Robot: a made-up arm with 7 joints.
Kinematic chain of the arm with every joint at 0, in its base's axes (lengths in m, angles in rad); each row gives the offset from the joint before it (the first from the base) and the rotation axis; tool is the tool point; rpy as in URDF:
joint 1: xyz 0 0 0.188 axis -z
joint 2: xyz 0 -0.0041 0.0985 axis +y
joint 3: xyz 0 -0.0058 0.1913 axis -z
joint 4: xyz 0 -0.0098 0.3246 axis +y
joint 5: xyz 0 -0.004 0.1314 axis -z
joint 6: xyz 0 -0.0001 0.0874 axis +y
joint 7: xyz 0 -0.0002 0.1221 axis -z
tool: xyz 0 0 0 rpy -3.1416 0 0
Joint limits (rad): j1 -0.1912..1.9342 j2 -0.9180..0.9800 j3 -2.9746..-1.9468 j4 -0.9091..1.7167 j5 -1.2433..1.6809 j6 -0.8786..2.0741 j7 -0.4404..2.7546
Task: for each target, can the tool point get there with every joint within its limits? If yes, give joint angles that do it. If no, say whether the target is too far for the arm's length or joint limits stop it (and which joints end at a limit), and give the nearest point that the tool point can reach.
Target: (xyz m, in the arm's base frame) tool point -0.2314 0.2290 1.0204
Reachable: yes | joints 0.6624 -0.3150 -2.8401 -0.0604 0.0752 1.0830 1.9262
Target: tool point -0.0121 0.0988 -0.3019
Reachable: no: joint limits stop it (at a limit: joint 2, joint 3, joint 4) | nearest point -0.0551 0.4497 0.3072 | short by 0.704 m
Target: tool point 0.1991 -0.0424 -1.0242
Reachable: no: too far | nearest point 0.2178 0.4246 0.2977 | short by 1.402 m
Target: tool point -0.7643 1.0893 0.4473
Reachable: no: too far | nearest point -0.4273 0.6090 0.5468 | short by 0.595 m
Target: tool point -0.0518 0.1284 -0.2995
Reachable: no: joint limits stop it (at a limit: joint 2, joint 3, joint 4) | nearest point -0.1711 0.4242 0.3048 | short by 0.683 m
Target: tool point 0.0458 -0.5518 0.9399
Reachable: yes | joints 1.5041 0.6883 -2.2805 -0.0095 0.6811 0.1010 1.7259
